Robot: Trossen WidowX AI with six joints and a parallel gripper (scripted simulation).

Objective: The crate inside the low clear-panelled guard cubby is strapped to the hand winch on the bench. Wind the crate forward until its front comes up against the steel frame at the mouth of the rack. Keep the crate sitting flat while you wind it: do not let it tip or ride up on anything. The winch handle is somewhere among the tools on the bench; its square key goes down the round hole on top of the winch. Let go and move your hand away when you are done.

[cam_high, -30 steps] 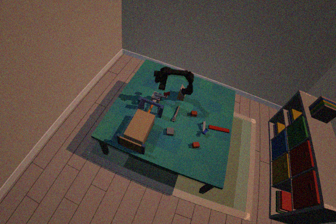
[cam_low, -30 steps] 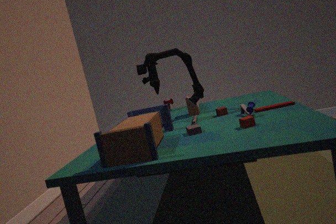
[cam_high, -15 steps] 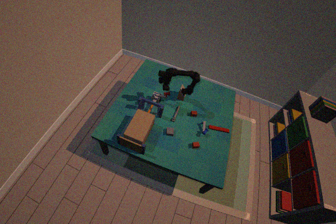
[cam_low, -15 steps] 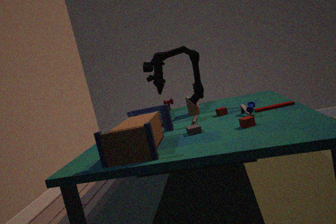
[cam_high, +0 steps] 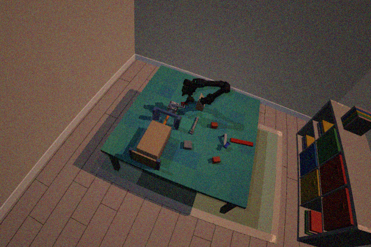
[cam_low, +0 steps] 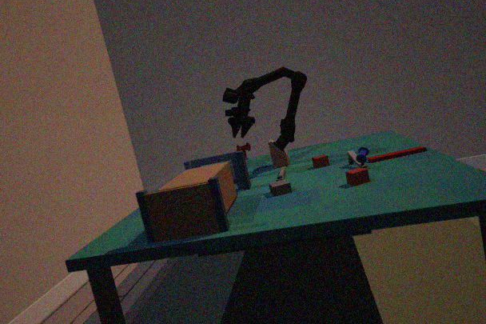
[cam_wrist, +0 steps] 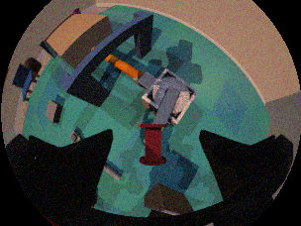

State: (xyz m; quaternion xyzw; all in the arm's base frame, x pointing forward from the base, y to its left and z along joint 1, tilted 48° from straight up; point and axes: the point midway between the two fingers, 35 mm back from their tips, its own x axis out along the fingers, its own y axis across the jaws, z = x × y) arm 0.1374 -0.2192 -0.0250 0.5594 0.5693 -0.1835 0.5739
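My gripper tip is now 1 cm past the red knob, 1 cm to the right of it and 7 cm above it. The rest, counted from my gripper tip: winch 1 cm behind, 9 cm to the right, 17 cm below; red-knobbed handle 2 cm to the right, 10 cm below; steel frame 16 cm ahead, 10 cm to the right, 10 cm below.
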